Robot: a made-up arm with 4 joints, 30 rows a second.
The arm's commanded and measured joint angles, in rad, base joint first. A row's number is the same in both.
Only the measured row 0 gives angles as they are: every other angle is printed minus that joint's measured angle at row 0.
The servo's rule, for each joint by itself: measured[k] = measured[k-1] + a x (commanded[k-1-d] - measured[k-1]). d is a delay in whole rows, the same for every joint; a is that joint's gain. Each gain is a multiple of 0.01, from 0.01 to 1. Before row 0 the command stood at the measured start. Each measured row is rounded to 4 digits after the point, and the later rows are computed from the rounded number. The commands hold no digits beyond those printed.
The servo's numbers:
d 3
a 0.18 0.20 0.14 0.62
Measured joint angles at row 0:
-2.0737, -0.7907, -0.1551, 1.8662
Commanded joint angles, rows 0 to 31:
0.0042, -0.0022, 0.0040, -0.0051
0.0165, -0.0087, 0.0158, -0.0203
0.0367, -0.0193, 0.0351, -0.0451
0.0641, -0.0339, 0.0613, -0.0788
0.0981, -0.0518, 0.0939, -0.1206
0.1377, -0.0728, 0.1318, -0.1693
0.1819, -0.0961, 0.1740, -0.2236
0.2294, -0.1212, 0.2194, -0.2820
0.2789, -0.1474, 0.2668, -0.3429
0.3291, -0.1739, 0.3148, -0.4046
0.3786, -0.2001, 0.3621, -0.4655
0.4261, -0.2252, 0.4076, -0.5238
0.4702, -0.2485, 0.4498, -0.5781
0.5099, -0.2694, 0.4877, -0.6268
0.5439, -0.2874, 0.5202, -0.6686
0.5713, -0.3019, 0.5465, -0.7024
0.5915, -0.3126, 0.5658, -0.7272
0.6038, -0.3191, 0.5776, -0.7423
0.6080, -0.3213, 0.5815, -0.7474
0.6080, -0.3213, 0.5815, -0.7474
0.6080, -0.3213, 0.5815, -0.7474
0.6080, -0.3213, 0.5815, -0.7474
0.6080, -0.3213, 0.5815, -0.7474
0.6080, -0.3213, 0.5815, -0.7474
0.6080, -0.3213, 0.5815, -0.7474
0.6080, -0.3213, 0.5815, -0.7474
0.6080, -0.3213, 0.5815, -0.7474
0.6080, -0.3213, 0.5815, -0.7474
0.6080, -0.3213, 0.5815, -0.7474
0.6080, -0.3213, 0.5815, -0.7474
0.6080, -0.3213, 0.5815, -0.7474
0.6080, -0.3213, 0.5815, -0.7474
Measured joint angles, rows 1 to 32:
0.0000, 0.0000, 0.0000, 0.0000
0.0000, 0.0000, 0.0000, 0.0000
0.0000, 0.0000, 0.0000, 0.0000
0.0008, -0.0004, 0.0006, -0.0032
0.0036, -0.0021, 0.0027, -0.0138
0.0096, -0.0055, 0.0072, -0.0332
0.0194, -0.0112, 0.0148, -0.0615
0.0336, -0.0193, 0.0259, -0.0981
0.0523, -0.0300, 0.0407, -0.1422
0.0756, -0.0432, 0.0594, -0.1927
0.1033, -0.0588, 0.0818, -0.2481
0.1349, -0.0765, 0.1077, -0.3069
0.1699, -0.0960, 0.1367, -0.3675
0.2075, -0.1168, 0.1683, -0.4283
0.2468, -0.1385, 0.2018, -0.4875
0.2870, -0.1605, 0.2365, -0.5437
0.3271, -0.1823, 0.2717, -0.5952
0.3661, -0.2033, 0.3065, -0.6407
0.4030, -0.2230, 0.3401, -0.6790
0.4369, -0.2409, 0.3717, -0.7089
0.4669, -0.2565, 0.4005, -0.7296
0.4923, -0.2695, 0.4258, -0.7406
0.5131, -0.2799, 0.4476, -0.7448
0.5302, -0.2882, 0.4663, -0.7464
0.5442, -0.2948, 0.4824, -0.7470
0.5557, -0.3001, 0.4963, -0.7472
0.5651, -0.3043, 0.5082, -0.7473
0.5728, -0.3077, 0.5185, -0.7474
0.5791, -0.3104, 0.5273, -0.7474
0.5843, -0.3126, 0.5349, -0.7474
0.5886, -0.3143, 0.5414, -0.7474
0.5921, -0.3157, 0.5470, -0.7474

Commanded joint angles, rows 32 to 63:
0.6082, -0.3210, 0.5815, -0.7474
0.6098, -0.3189, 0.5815, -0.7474
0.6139, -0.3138, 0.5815, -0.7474
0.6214, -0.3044, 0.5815, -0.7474
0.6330, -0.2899, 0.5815, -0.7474
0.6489, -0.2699, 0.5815, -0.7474
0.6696, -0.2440, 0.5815, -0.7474
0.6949, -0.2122, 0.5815, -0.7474
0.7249, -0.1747, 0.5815, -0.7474
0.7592, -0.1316, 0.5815, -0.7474
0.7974, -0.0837, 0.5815, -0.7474
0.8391, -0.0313, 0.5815, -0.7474
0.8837, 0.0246, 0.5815, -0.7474
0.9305, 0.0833, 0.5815, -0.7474
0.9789, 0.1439, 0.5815, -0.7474
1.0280, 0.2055, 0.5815, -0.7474
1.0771, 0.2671, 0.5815, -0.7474
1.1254, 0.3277, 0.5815, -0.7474
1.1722, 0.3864, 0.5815, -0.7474
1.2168, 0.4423, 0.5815, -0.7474
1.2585, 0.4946, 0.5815, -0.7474
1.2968, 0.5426, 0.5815, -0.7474
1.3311, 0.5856, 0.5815, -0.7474
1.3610, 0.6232, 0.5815, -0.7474
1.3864, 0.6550, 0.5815, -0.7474
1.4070, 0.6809, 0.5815, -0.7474
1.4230, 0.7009, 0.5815, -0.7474
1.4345, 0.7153, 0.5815, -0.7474
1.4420, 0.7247, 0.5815, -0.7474
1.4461, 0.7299, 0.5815, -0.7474
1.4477, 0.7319, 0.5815, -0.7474
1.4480, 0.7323, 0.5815, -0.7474
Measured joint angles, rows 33 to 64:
0.5950, -0.3168, 0.5518, -0.7474
0.5973, -0.3177, 0.5560, -0.7474
0.5992, -0.3184, 0.5596, -0.7474
0.6008, -0.3189, 0.5627, -0.7474
0.6024, -0.3189, 0.5653, -0.7474
0.6045, -0.3179, 0.5676, -0.7474
0.6075, -0.3152, 0.5695, -0.7474
0.6121, -0.3101, 0.5712, -0.7474
0.6187, -0.3021, 0.5726, -0.7474
0.6279, -0.2905, 0.5738, -0.7474
0.6400, -0.2748, 0.5749, -0.7474
0.6553, -0.2548, 0.5758, -0.7474
0.6740, -0.2302, 0.5766, -0.7474
0.6962, -0.2009, 0.5773, -0.7474
0.7219, -0.1670, 0.5779, -0.7474
0.7510, -0.1287, 0.5784, -0.7474
0.7833, -0.0863, 0.5788, -0.7474
0.8185, -0.0403, 0.5792, -0.7474
0.8562, 0.0089, 0.5795, -0.7474
0.8960, 0.0605, 0.5798, -0.7474
0.9373, 0.1139, 0.5800, -0.7474
0.9796, 0.1684, 0.5802, -0.7474
1.0223, 0.2232, 0.5804, -0.7474
1.0648, 0.2775, 0.5806, -0.7474
1.1066, 0.3305, 0.5807, -0.7474
1.1470, 0.3815, 0.5808, -0.7474
1.1855, 0.4298, 0.5809, -0.7474
1.2217, 0.4748, 0.5810, -0.7474
1.2551, 0.5160, 0.5811, -0.7474
1.2853, 0.5530, 0.5812, -0.7474
1.3122, 0.5855, 0.5812, -0.7474
1.3356, 0.6133, 0.5812, -0.7474

